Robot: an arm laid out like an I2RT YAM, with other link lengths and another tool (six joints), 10 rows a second.
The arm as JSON. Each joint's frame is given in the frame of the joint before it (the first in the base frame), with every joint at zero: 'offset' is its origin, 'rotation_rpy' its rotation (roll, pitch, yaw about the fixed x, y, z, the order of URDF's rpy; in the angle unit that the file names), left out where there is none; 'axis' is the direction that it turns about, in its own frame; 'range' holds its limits. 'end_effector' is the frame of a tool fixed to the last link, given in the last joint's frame.
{
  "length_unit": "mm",
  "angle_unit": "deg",
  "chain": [
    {
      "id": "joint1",
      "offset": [
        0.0,
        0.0,
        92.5
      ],
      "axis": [
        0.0,
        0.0,
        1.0
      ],
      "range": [
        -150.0,
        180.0
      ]
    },
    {
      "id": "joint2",
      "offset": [
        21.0,
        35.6,
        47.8
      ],
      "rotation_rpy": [
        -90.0,
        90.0,
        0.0
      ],
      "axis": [
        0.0,
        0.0,
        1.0
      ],
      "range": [
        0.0,
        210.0
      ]
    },
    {
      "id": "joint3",
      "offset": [
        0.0,
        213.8,
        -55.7
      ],
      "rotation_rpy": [
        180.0,
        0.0,
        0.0
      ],
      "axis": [
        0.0,
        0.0,
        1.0
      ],
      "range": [
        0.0,
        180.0
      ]
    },
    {
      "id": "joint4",
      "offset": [
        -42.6,
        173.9,
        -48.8
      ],
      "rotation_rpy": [
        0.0,
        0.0,
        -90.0
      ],
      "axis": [
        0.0,
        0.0,
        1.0
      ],
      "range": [
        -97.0,
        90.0
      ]
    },
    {
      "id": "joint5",
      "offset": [
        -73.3,
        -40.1,
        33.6
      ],
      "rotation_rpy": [
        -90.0,
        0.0,
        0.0
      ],
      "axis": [
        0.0,
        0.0,
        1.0
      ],
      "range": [
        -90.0,
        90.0
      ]
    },
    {
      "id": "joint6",
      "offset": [
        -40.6,
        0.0,
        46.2
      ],
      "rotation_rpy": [
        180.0,
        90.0,
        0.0
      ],
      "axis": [
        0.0,
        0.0,
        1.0
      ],
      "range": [
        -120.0,
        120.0
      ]
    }
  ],
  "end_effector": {
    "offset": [
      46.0,
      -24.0,
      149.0
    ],
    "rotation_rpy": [
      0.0,
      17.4,
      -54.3
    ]
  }
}
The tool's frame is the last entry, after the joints.
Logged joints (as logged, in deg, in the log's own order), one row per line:
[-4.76, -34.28, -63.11, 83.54, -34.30, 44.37]
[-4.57, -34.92, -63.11, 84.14, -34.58, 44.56]
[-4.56, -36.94, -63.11, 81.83, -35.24, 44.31]
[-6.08, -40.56, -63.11, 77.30, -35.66, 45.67]
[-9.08, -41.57, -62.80, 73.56, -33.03, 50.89]
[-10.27, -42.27, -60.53, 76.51, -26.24, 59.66]
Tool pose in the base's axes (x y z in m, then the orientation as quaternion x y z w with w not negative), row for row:
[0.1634, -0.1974, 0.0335, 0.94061, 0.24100, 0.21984, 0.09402]
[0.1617, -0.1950, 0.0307, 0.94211, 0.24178, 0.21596, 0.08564]
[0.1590, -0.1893, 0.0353, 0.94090, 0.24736, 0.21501, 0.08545]
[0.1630, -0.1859, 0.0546, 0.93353, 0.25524, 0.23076, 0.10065]
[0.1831, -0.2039, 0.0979, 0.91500, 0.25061, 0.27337, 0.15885]
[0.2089, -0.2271, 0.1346, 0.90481, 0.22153, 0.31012, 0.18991]
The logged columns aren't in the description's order. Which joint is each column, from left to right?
Columns, left to right: joint5, joint4, joint1, joint2, joint6, joint3.
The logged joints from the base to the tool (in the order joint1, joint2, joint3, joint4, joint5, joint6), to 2 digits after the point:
[-63.11, 83.54, 44.37, -34.28, -4.76, -34.30]
[-63.11, 84.14, 44.56, -34.92, -4.57, -34.58]
[-63.11, 81.83, 44.31, -36.94, -4.56, -35.24]
[-63.11, 77.30, 45.67, -40.56, -6.08, -35.66]
[-62.80, 73.56, 50.89, -41.57, -9.08, -33.03]
[-60.53, 76.51, 59.66, -42.27, -10.27, -26.24]

